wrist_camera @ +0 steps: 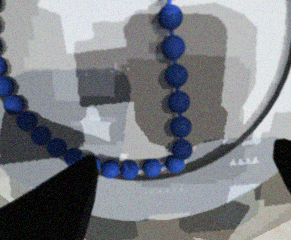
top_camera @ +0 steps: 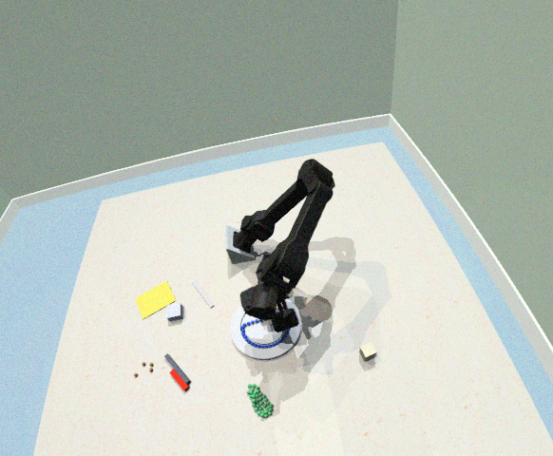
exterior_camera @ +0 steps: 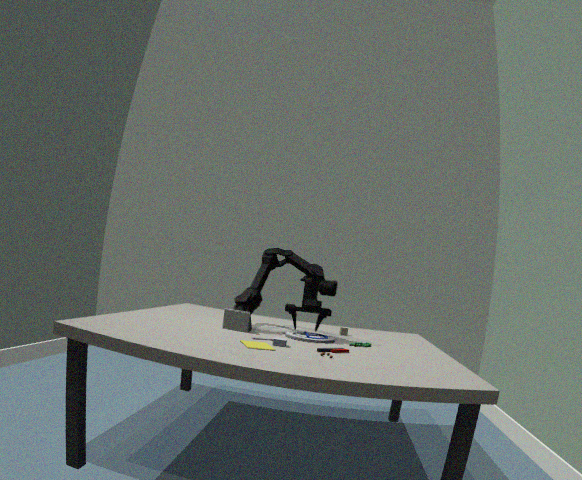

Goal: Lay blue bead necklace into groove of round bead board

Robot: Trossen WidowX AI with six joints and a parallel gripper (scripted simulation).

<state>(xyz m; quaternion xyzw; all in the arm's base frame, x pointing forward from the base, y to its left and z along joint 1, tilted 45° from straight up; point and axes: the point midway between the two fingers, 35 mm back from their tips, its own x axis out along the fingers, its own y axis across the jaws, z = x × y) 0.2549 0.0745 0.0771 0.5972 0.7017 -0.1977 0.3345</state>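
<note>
Now: the round bead board 3 cm ahead of my gripper tip, 5 cm to the right of it and 2 cm below it. The rest, counted from my gripper tip: white cube: 4 cm behind, 32 cm to the right, 1 cm below; then cream cube: 15 cm ahead, 21 cm to the left, 1 cm below; then stick: 10 cm behind, 24 cm to the right, 2 cm below.
</note>
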